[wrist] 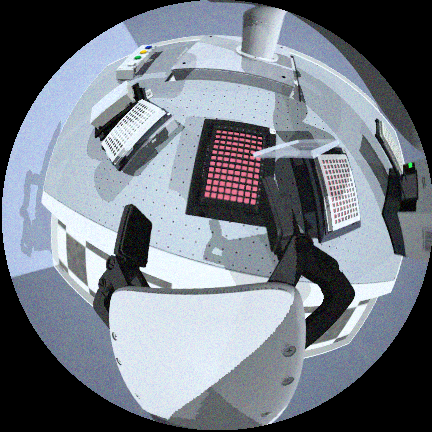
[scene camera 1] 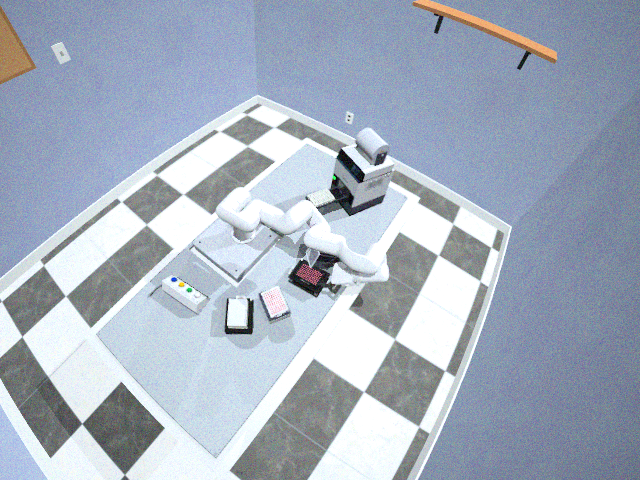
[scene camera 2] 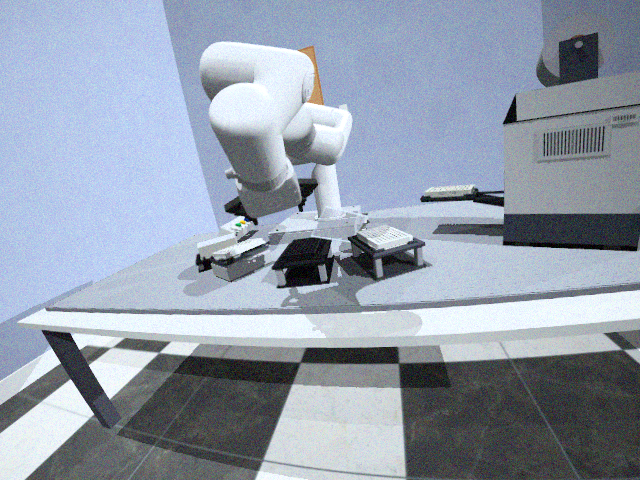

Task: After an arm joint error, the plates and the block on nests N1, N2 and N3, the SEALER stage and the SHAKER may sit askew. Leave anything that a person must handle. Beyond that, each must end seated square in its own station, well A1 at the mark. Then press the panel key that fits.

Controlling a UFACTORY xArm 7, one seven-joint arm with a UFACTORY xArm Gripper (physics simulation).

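My gripper (wrist: 195,201) (scene camera 2: 277,212) is open and empty, low over the front of the middle black nest, its right finger beside the nest's right edge. On that nest sits a black plate with pink wells (wrist: 234,167) (scene camera 1: 310,274). A clear lid (wrist: 300,148) (scene camera 1: 312,256) stands tilted between it and the right nest. A white plate with red wells (wrist: 341,190) (scene camera 2: 385,237) is on the right nest. Another red-welled plate (scene camera 1: 274,302) (wrist: 132,131) sits on a grey box. A white block (scene camera 1: 238,313) (wrist: 112,105) sits on a black base. Exact seating cannot be told.
The sealer (scene camera 1: 361,180) (scene camera 2: 568,180) stands at the far end, its stage out with a pale plate (scene camera 1: 321,197) (scene camera 2: 449,191). The key panel (scene camera 1: 183,293) (wrist: 134,62) has blue, yellow, green and white keys. The arm's base plate (scene camera 1: 235,258) lies behind the nests.
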